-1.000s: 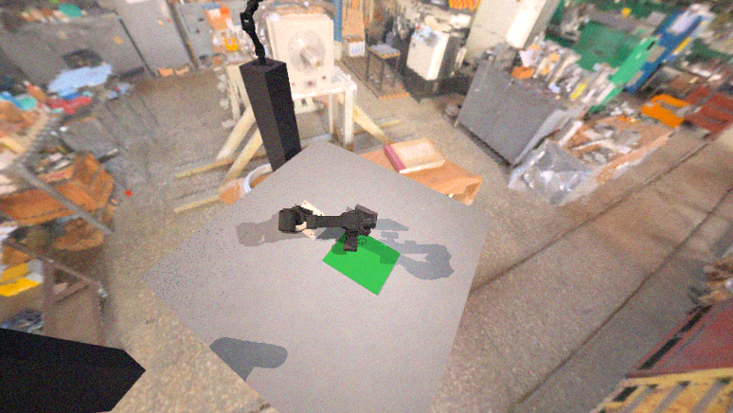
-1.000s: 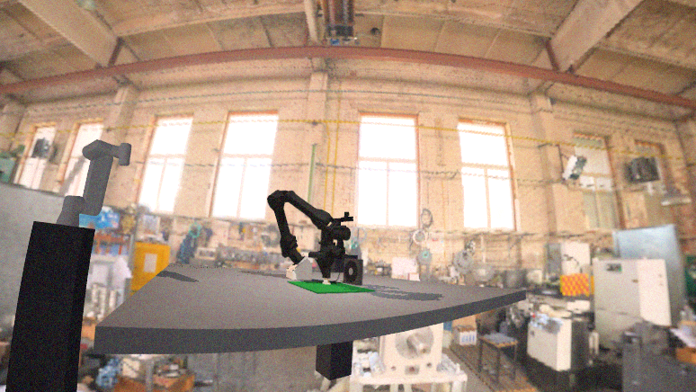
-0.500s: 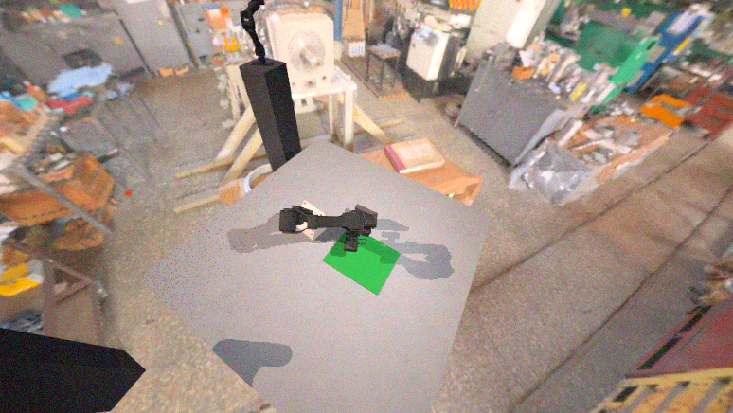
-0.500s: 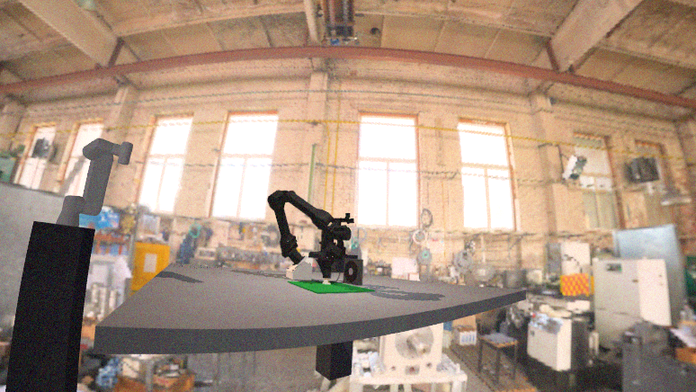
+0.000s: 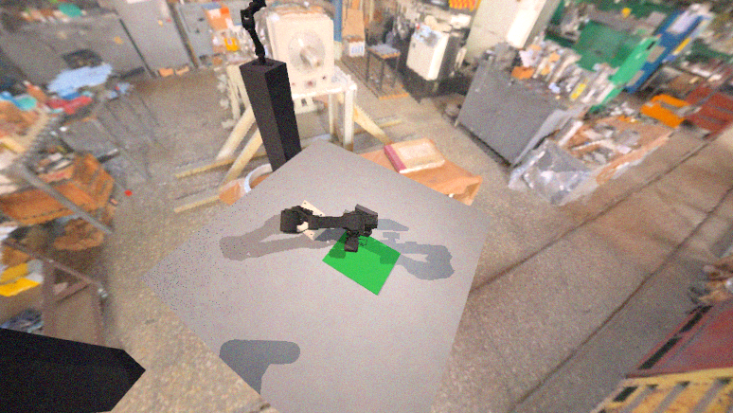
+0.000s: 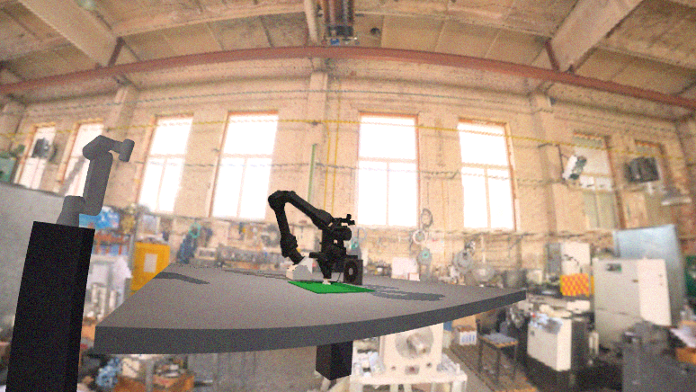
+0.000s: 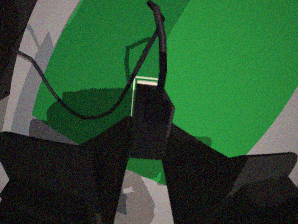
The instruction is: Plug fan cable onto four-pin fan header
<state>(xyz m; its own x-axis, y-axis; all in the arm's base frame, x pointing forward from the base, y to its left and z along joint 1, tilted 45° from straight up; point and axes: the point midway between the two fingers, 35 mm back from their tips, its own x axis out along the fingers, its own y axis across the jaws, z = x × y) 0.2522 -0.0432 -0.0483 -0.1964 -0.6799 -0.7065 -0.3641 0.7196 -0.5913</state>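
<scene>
The dark plug is 1 cm ahead of my gripper tip and 1 cm above it. From my gripper tip the other things lie so: flat green board (7 cm ahead, 5 cm below, 3 cm to the right); black fan (15 cm to the left, 2 cm above).
</scene>
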